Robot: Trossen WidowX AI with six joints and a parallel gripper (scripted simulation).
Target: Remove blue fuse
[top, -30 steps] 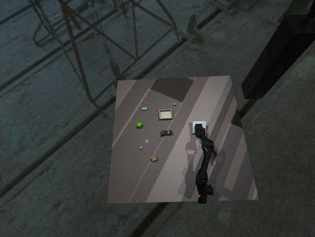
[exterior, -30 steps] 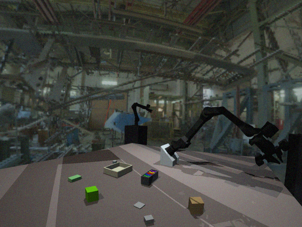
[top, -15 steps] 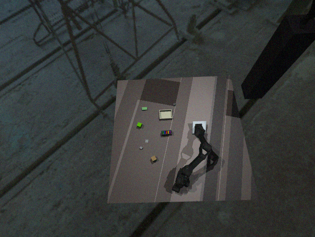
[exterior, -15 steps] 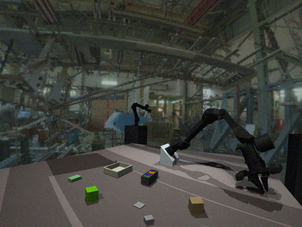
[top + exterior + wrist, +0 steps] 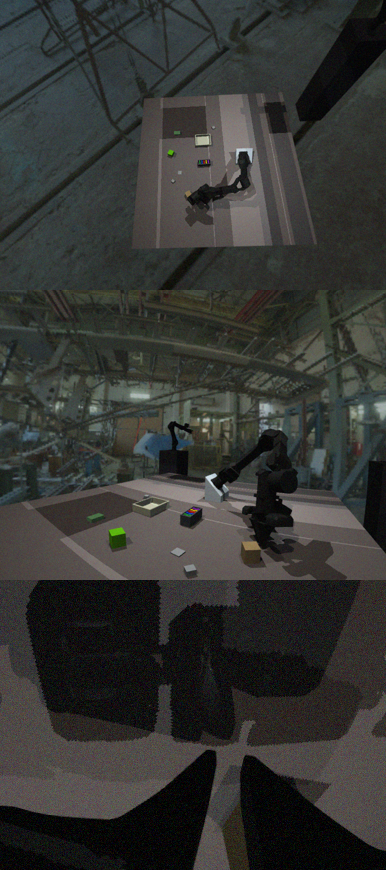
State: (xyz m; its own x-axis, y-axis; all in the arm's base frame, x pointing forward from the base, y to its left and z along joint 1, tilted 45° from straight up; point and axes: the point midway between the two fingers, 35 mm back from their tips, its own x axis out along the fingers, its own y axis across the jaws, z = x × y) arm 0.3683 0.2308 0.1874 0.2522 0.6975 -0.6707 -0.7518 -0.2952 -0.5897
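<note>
My gripper tip is 5 cm past the blue fuse, 27 cm to the left of it and 1 cm below it. Round my gripper tip: tray: 7 cm behind, 48 cm to the right, 1 cm below; then bright green cube: 20 cm ahead, 37 cm to the right, 1 cm above; then tan cube: 6 cm ahead, 2 cm to the right, 1 cm above.
</note>
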